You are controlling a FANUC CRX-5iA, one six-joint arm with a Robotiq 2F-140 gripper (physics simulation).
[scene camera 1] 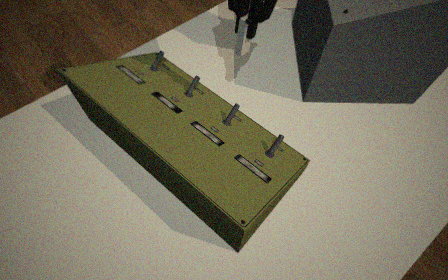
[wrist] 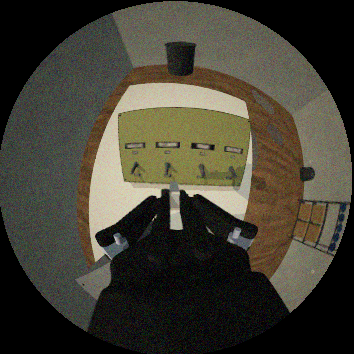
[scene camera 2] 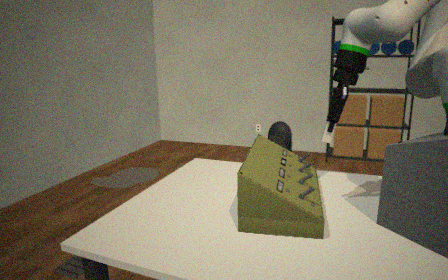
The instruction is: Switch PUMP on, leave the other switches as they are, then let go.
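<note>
A green sloped console carries a row of levers, each beside a name plate whose lettering is blurred. The PUMP lever is second from the left in the wrist view. It leans towards the console's lower edge, away from its plate. The VALVE, FAN and DRIVE levers lean the same way. My gripper is shut, with a pale tip piece at its fingertips, raised off the console beyond its lever side and touching no lever.
The console stands on a white table. A large grey block stands on the gripper's side of the console. A dark bin and a shelf rack stand beyond the table.
</note>
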